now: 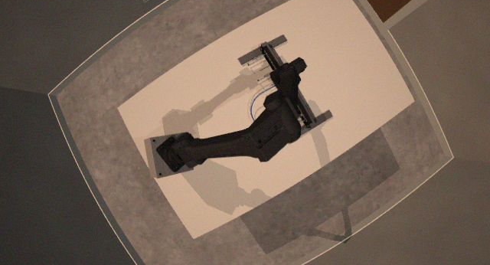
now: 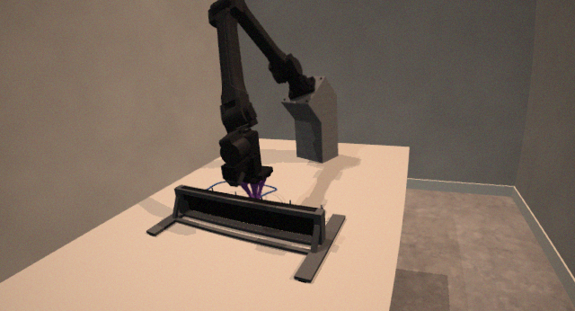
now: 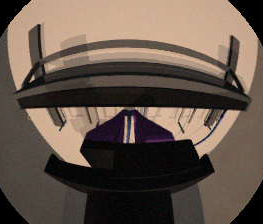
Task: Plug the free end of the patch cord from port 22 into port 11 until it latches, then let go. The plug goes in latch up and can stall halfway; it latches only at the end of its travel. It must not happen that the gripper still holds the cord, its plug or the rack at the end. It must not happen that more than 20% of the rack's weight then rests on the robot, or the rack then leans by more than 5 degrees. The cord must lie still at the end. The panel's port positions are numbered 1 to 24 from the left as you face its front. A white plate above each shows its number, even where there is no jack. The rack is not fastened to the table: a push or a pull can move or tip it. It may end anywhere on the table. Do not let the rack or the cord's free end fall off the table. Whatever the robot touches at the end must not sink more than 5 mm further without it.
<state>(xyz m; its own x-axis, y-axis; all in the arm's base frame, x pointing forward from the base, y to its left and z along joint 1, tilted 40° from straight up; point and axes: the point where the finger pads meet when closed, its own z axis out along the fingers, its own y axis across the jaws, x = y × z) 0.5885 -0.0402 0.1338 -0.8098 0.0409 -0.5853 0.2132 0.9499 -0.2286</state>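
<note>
The plug lies 20 mm ahead of my hand and 10 mm to the right of it.
</note>
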